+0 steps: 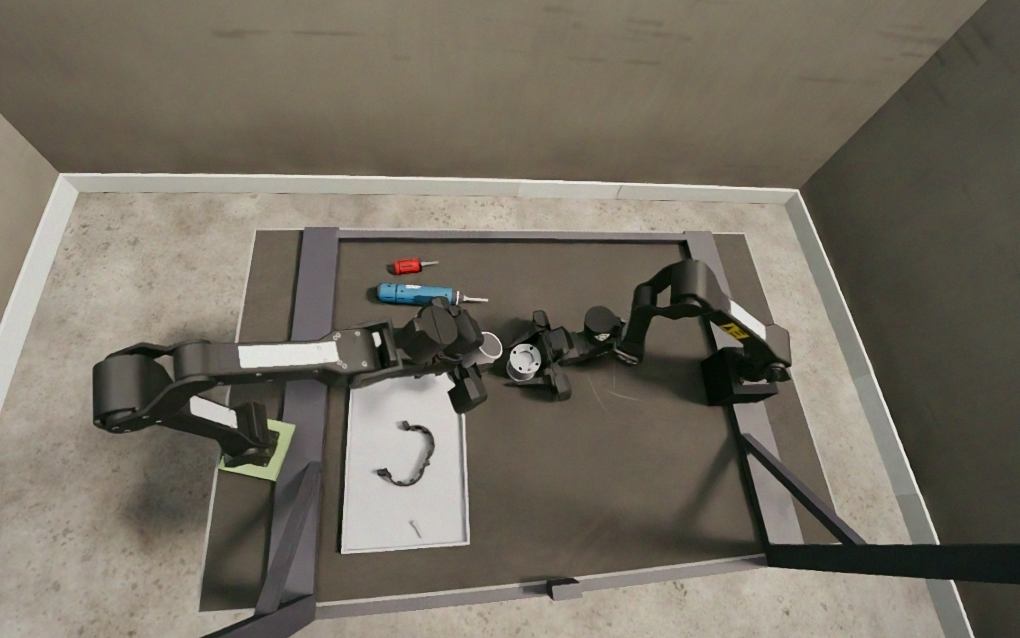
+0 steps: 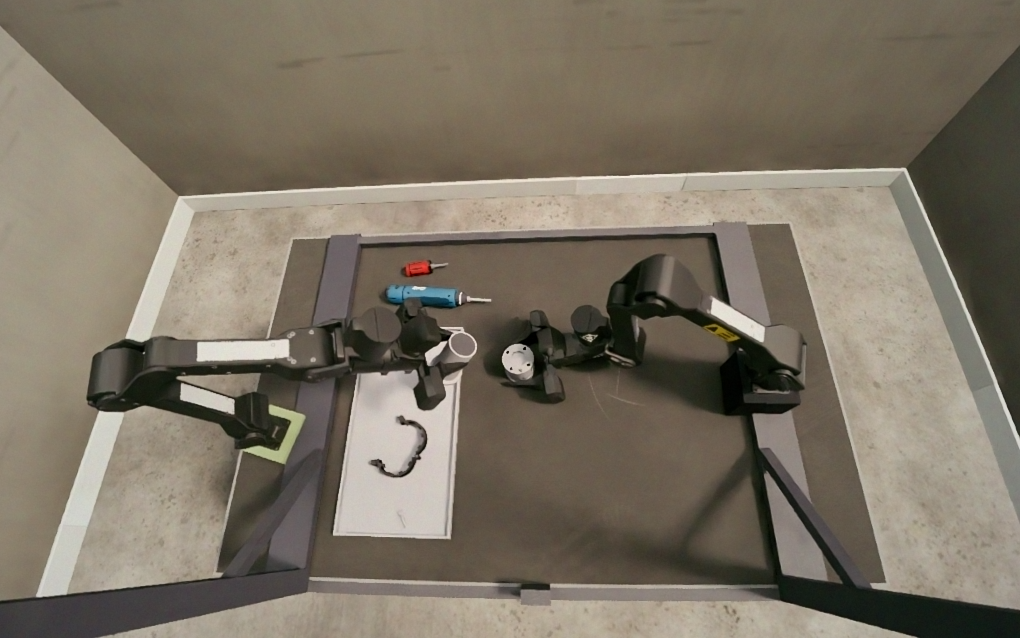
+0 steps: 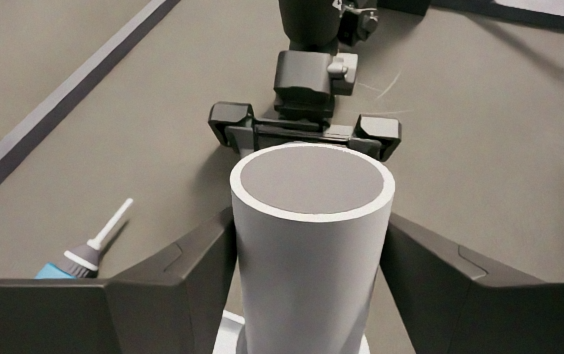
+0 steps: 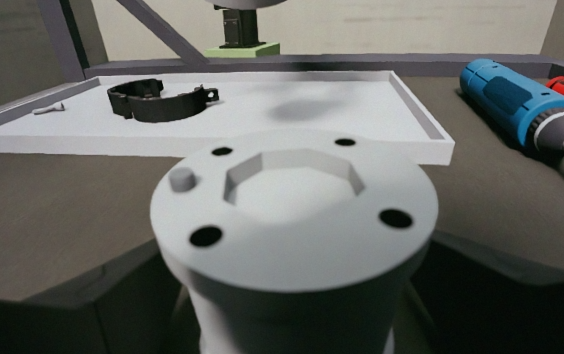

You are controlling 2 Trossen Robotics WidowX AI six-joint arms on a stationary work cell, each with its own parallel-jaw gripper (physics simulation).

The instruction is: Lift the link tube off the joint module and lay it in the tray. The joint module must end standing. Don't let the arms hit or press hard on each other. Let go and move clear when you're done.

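Where they show: left gripper, fingertip midpoint: [image 1: 486, 351] [image 2: 463, 350] [image 3: 305, 218]; right gripper, fingertip midpoint: [image 1: 511, 366] [image 2: 507, 366] [image 4: 293, 235]; left arm's base at its link origin: [image 1: 256, 446] [image 2: 271, 431] [image 4: 243, 46]; right arm's base at its link origin: [image 1: 750, 369] [image 2: 768, 376].
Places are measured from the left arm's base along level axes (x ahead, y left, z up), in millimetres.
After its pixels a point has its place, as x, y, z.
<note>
The link tube [image 1: 490, 346] @(370, 219, 166) [image 2: 453, 367] [image 3: 310, 280] @(341, 205, 161) is a light grey hollow cylinder, off the joint module, held tilted in the air near the tray's back right corner. My left gripper [image 1: 476, 362] @(365, 219, 139) [image 2: 439, 355] [image 3: 305, 218] @(365, 219, 139) is shut on it. The joint module [image 1: 524, 361] @(445, 261, 22) [image 2: 518, 361] @(448, 262, 22) [image 4: 300, 240] @(465, 275, 29) stands upright, its round top with holes bare. My right gripper [image 1: 530, 355] [image 2: 526, 356] [image 3: 305, 140] [image 4: 293, 235] @(424, 257, -11) is open, its fingers on both sides of the module. The white tray [image 1: 383, 519] @(251, -74, -27) [image 2: 368, 504] @(238, -73, -27) [image 4: 425, 154] @(308, 305, -24) lies flat at the left, partly under the left arm.
In the tray lie a black curved clamp [image 1: 431, 449] [image 2: 423, 443] @(309, 63, -6) [image 4: 165, 108] @(302, 86, -14) and a small screw-like piece [image 1: 415, 528] @(310, -78, -21) [image 2: 401, 518] @(312, -78, -20) [image 4: 49, 108] @(315, -75, -22). Behind it lie a blue driver [image 1: 415, 294] @(195, 362, 7) [image 2: 422, 295] @(200, 363, 7) [image 4: 515, 100] @(249, 362, 0) and a red screwdriver [image 1: 406, 265] @(156, 431, -4) [image 2: 417, 268] @(159, 431, -5).
</note>
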